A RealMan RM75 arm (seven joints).
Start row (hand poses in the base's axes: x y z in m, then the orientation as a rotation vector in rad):
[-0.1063 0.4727 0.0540 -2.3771 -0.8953 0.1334]
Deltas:
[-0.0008 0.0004 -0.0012 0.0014 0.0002 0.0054]
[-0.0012 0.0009 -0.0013 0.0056 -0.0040 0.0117]
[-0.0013 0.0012 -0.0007 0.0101 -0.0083 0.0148]
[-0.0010 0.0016 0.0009 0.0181 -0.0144 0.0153]
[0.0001 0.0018 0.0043 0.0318 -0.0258 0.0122]
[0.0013 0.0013 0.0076 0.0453 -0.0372 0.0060]
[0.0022 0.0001 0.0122 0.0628 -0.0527 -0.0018]
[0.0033 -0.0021 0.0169 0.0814 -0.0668 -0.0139]
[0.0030 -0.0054 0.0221 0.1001 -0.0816 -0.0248]
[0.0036 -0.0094 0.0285 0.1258 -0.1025 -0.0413]
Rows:
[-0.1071 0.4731 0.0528 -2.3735 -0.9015 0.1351]
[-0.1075 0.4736 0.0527 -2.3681 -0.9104 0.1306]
[-0.1076 0.4739 0.0533 -2.3637 -0.9155 0.1246]
[-0.1073 0.4743 0.0549 -2.3577 -0.9178 0.1139]
[-0.1062 0.4745 0.0583 -2.3492 -0.9175 0.0928]
[-0.1050 0.4740 0.0616 -2.3421 -0.9134 0.0707]
[-0.1041 0.4728 0.0662 -2.3327 -0.9086 0.0415]
[-0.1030 0.4706 0.0709 -2.3235 -0.8979 0.0118]
[-0.1033 0.4673 0.0761 -2.3136 -0.8888 -0.0180]
[-0.1027 0.4633 0.0825 -2.3002 -0.8747 -0.0600]

